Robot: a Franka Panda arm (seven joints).
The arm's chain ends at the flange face. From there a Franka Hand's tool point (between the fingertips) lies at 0.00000 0.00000 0.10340 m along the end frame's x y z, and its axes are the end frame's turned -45 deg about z.
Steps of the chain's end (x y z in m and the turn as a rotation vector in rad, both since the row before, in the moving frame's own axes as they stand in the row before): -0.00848 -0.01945 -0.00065 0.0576 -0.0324 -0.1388; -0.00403 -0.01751 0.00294 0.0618 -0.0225 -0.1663; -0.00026 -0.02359 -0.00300 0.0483 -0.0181 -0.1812; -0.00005 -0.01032 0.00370 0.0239 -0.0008 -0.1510; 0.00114 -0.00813 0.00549 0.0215 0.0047 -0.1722; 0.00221 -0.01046 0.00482 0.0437 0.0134 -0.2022
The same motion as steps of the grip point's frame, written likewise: 0.00914 -0.02643 -0.00088 0.0636 0.0178 -0.1388; 0.01188 -0.02160 0.00272 0.0596 0.0278 -0.1663; 0.01825 -0.02189 -0.00314 0.0470 0.0214 -0.1812; 0.00881 -0.00926 0.00367 0.0175 0.0163 -0.1510; 0.00836 -0.00633 0.00547 0.0119 0.0185 -0.1722; 0.01288 -0.00845 0.00471 0.0214 0.0404 -0.2022
